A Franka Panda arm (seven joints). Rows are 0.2 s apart.
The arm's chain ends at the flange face. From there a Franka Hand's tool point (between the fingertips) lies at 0.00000 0.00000 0.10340 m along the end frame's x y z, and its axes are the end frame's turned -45 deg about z.
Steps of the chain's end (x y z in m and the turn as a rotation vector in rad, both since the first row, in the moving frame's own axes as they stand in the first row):
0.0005, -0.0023, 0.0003, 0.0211, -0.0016, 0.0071
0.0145, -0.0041, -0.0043, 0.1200, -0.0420, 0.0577
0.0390, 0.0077, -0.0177, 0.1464, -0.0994, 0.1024
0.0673, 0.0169, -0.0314, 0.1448, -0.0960, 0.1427
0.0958, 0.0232, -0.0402, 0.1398, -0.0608, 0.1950
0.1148, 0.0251, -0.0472, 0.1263, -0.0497, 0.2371
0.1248, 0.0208, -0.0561, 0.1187, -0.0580, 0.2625
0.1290, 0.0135, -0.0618, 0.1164, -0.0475, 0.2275
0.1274, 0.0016, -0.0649, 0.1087, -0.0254, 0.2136
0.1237, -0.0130, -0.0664, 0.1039, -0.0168, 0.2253
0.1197, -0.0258, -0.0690, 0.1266, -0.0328, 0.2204
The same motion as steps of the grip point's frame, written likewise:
0.0034, -0.0029, 0.0003, 0.0161, 0.0138, 0.0071
0.0192, -0.0043, -0.0051, 0.1146, 0.0552, 0.0577
0.0265, 0.0154, -0.0193, 0.1738, 0.0332, 0.1024
0.0404, 0.0423, -0.0330, 0.1703, 0.0345, 0.1427
0.0585, 0.0702, -0.0414, 0.1418, 0.0559, 0.1950
0.0705, 0.0869, -0.0481, 0.1245, 0.0542, 0.2371
0.0796, 0.0908, -0.0570, 0.1249, 0.0429, 0.2625
0.0880, 0.0895, -0.0626, 0.1159, 0.0487, 0.2275
0.0960, 0.0822, -0.0655, 0.0948, 0.0589, 0.2136
0.1040, 0.0703, -0.0670, 0.0853, 0.0616, 0.2253
0.1109, 0.0556, -0.0699, 0.1127, 0.0663, 0.2204

